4 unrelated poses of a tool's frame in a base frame.
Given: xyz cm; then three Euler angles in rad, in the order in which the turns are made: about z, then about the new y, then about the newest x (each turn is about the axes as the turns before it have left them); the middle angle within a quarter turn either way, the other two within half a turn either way.
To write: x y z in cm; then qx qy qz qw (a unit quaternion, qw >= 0). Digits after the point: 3 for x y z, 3 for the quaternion.
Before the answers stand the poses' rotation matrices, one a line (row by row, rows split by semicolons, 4 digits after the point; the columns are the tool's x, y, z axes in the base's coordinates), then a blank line. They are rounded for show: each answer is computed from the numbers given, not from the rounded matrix.
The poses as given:
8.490 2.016 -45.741 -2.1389 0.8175 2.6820
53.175 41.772 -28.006 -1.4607 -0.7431 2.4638
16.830 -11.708 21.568 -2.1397 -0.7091 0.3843
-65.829 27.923 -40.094 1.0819 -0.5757 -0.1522
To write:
-0.3680 -0.9295 -0.0222; -0.5766 0.2095 0.7897; -0.7294 0.3034 -0.6131
0.0809 -0.8209 -0.5654; -0.7319 0.3361 -0.5927; 0.6766 0.4618 -0.5736
-0.4089 0.9126 0.0093; -0.6394 -0.2937 0.7105; 0.6512 0.2845 0.7036
0.3939 -0.8339 -0.3866; 0.7405 0.5371 -0.4039; 0.5444 -0.1272 0.8291

8.490 2.016 -45.741 -0.509 0.740 0.369 0.239
53.175 41.772 -28.006 0.574 -0.676 0.048 0.459
16.830 -11.708 21.568 -0.213 -0.321 -0.776 0.500
-65.829 27.923 -40.094 0.083 -0.280 0.474 0.831

